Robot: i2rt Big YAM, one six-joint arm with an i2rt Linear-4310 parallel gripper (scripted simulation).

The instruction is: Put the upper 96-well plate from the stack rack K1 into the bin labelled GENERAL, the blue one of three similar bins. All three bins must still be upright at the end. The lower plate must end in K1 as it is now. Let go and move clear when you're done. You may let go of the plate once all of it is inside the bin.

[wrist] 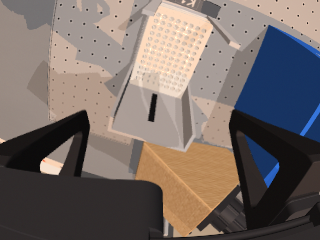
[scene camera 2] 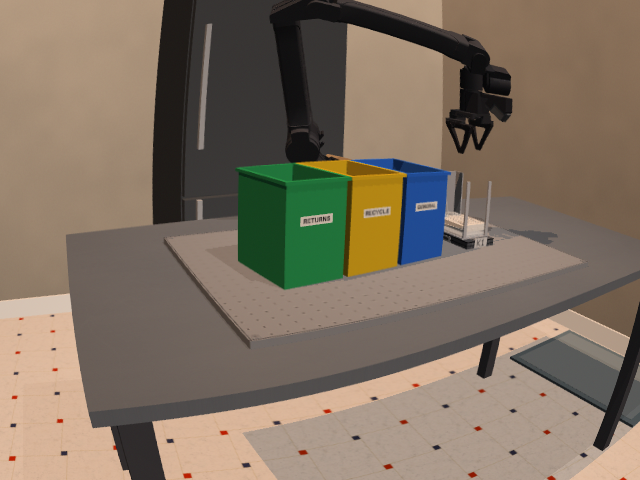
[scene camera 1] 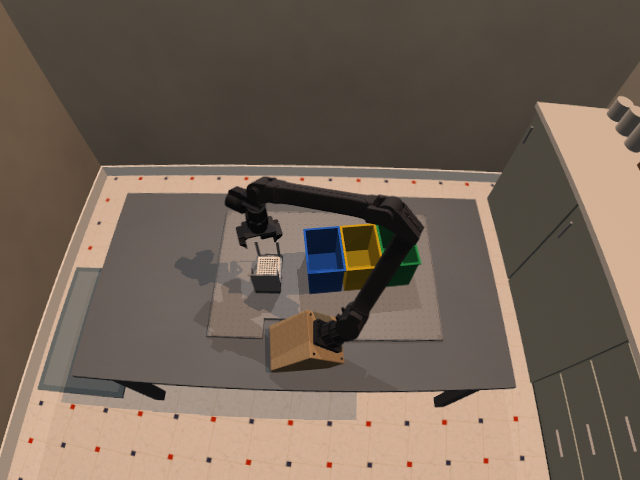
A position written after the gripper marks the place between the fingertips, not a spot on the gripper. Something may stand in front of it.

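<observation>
Scene camera 1 shows the gripper [scene camera 1: 260,244] together with a blue bin labelled general [scene camera 1: 324,254], a yellow recycle bin [scene camera 1: 361,242] and a green returns bin [scene camera 1: 403,275]. In scene camera 2 the gripper [scene camera 2: 469,151] appears again, as does the green returns bin [scene camera 2: 292,231]. The wrist view has the gripper [wrist: 159,117], while the green returns bin is out of frame in the wrist view.
</observation>
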